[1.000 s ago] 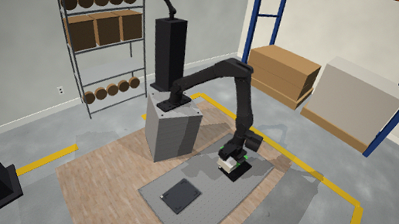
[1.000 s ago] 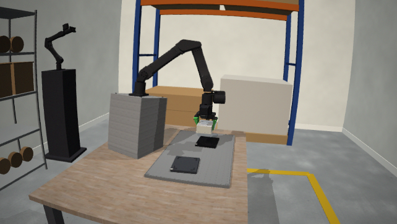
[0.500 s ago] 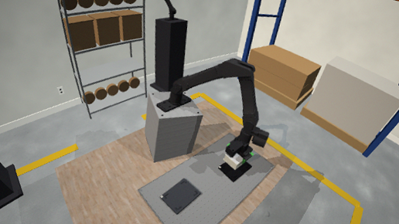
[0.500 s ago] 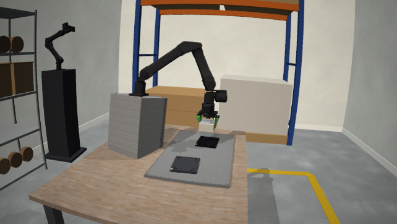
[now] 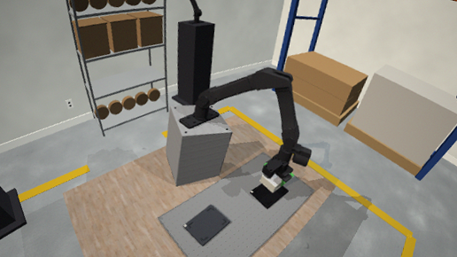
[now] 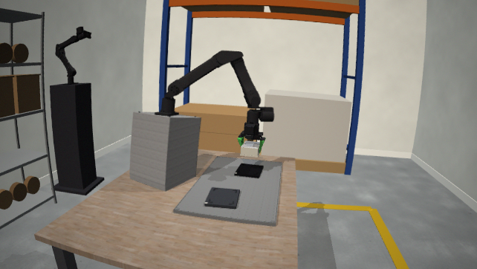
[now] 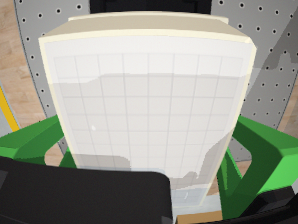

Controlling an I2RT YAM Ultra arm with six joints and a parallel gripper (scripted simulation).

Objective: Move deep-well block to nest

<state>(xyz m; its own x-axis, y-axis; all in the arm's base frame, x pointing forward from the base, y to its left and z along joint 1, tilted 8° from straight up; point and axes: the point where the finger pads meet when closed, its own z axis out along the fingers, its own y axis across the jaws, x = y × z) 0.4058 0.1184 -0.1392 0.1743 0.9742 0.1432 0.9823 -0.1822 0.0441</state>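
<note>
My hand is 10 mm below the white deep-well block. Round my hand: plate nest N1: 340 mm to the right, 110 mm behind, 100 mm below; then black nest N2: 100 mm below.
</note>
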